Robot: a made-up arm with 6 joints.
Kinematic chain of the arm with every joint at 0, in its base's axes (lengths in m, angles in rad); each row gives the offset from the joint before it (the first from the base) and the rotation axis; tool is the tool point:
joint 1: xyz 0 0 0.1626 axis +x
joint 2: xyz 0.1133 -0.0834 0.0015 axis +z
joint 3: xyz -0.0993 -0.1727 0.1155 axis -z
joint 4: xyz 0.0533 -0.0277 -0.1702 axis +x
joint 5: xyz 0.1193 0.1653 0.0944 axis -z
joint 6: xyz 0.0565 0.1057 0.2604 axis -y
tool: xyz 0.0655 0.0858 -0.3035
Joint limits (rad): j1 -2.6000..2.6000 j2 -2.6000..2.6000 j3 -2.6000..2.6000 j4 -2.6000..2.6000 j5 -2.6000..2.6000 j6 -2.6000..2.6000
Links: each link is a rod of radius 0.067 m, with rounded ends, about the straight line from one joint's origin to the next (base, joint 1, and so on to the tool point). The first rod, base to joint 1, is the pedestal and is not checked.
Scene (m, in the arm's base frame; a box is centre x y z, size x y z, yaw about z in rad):
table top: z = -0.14
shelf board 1: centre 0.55 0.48 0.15 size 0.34 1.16 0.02 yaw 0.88
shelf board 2: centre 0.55 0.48 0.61 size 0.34 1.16 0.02 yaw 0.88
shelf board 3: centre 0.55 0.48 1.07 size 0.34 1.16 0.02 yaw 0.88
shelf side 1: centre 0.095 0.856 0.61 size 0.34 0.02 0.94 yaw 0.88
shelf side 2: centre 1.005 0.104 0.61 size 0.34 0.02 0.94 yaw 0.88
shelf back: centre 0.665 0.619 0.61 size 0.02 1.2 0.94 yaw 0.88
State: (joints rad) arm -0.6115 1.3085 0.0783 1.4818 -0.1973 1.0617
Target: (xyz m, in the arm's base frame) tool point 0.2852 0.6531 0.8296
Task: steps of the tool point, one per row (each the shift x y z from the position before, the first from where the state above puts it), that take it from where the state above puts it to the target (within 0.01 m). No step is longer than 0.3 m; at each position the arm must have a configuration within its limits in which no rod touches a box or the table.
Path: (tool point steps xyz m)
1: -0.0680 -0.0738 0.0058
2: -0.0656 -0.0824 -0.0020
3: -0.0649 -0.0837 -0.0038
4: 0.0695 -0.0331 0.0841
5: 0.0046 -0.0117 0.1329
6: -0.0799 0.0496 0.1453
7: -0.1619 0.1237 0.0924
8: -0.2151 0.1639 -0.0244
9: 0.0952 0.1343 0.0240
10: 0.1174 0.1229 -0.0240

